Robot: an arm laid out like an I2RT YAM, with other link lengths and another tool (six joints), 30 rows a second.
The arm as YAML. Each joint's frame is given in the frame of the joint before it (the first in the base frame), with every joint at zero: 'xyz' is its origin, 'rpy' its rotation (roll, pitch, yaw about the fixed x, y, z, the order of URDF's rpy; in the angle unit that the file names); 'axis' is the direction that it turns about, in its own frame. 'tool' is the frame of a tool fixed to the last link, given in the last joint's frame.
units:
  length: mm
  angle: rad
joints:
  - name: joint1
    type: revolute
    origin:
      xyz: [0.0, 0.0, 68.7]
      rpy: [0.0, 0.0, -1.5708]
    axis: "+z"
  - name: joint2
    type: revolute
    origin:
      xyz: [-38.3, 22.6, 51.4]
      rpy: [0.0, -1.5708, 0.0]
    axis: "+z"
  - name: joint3
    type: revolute
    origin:
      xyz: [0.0, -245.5, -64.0]
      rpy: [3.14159, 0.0, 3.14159]
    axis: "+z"
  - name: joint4
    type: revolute
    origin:
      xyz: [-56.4, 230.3, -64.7]
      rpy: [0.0, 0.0, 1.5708]
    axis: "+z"
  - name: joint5
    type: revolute
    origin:
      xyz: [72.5, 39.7, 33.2]
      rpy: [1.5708, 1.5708, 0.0]
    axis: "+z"
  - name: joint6
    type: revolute
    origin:
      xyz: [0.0, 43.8, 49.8]
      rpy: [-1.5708, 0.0, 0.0]
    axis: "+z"
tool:
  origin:
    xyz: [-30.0, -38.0, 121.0]
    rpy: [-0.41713, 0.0, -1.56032]
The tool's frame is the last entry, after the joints.
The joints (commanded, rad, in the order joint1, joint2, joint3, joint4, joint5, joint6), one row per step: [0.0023, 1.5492, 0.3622, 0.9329, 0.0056, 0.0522]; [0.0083, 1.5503, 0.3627, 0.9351, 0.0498, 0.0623]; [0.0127, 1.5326, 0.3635, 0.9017, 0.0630, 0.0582]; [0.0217, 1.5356, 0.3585, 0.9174, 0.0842, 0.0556]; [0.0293, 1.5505, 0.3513, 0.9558, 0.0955, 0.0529]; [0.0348, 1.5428, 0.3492, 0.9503, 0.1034, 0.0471]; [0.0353, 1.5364, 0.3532, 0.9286, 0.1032, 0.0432]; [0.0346, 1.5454, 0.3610, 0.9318, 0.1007, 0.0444]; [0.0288, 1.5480, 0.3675, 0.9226, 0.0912, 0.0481]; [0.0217, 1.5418, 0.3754, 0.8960, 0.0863, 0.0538]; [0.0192, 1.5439, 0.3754, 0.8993, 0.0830, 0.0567]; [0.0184, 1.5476, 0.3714, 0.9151, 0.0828, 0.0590]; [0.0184, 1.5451, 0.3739, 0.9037, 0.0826, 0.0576]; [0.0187, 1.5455, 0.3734, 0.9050, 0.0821, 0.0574]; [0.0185, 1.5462, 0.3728, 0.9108, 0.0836, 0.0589]
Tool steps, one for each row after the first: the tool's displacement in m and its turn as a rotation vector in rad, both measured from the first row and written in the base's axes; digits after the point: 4 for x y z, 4 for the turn. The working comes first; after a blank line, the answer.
Tool pose at each row, in the base's axes (x y z in m, rotation vector in rad; the steps are taken from these numbers as rounded here): [0.3729, -0.0222, 0.0655, -0.2352, 1.7819, 0.4189]; [0.3720, -0.0269, 0.0658, -0.2011, 1.7822, 0.3893]; [0.3693, -0.0276, 0.0653, -0.1973, 1.7989, 0.3799]; [0.3688, -0.0278, 0.0662, -0.1943, 1.7935, 0.3640]; [0.3698, -0.0269, 0.0669, -0.1978, 1.7788, 0.3551]; [0.3688, -0.0264, 0.0679, -0.2024, 1.7806, 0.3479]; [0.3681, -0.0264, 0.0670, -0.2052, 1.7928, 0.3473]; [0.3704, -0.0261, 0.0672, -0.2055, 1.7903, 0.3496]; [0.3714, -0.0265, 0.0665, -0.2028, 1.7940, 0.3574]; [0.3712, -0.0282, 0.0655, -0.1930, 1.8048, 0.3623]; [0.3714, -0.0284, 0.0654, -0.1906, 1.8027, 0.3653]; [0.3717, -0.0286, 0.0660, -0.1890, 1.7941, 0.3654]; [0.3714, -0.0286, 0.0653, -0.1895, 1.8007, 0.3655]; [0.3714, -0.0285, 0.0653, -0.1904, 1.8003, 0.3660]; [0.3717, -0.0287, 0.0661, -0.1884, 1.7956, 0.3648]

[-0.0009, -0.0047, 0.0003, -0.0013, -0.0018, -0.0393]; [-0.0036, -0.0054, -0.0002, -0.0090, 0.0130, -0.0466]; [-0.0041, -0.0056, 0.0007, -0.0167, 0.0052, -0.0575]; [-0.0031, -0.0047, 0.0014, -0.0213, -0.0110, -0.0603]; [-0.0041, -0.0042, 0.0024, -0.0288, -0.0110, -0.0611]; [-0.0048, -0.0042, 0.0015, -0.0332, 0.0004, -0.0592]; [-0.0025, -0.0039, 0.0017, -0.0314, -0.0016, -0.0578]; [-0.0015, -0.0043, 0.0010, -0.0256, 0.0036, -0.0553]; [-0.0017, -0.0060, 0.0000, -0.0195, 0.0160, -0.0590]; [-0.0015, -0.0062, -0.0001, -0.0159, 0.0148, -0.0590]; [-0.0012, -0.0064, 0.0005, -0.0131, 0.0067, -0.0603]; [-0.0015, -0.0064, -0.0002, -0.0147, 0.0130, -0.0597]; [-0.0015, -0.0063, -0.0002, -0.0148, 0.0126, -0.0588]; [-0.0012, -0.0065, 0.0006, -0.0135, 0.0081, -0.0610]
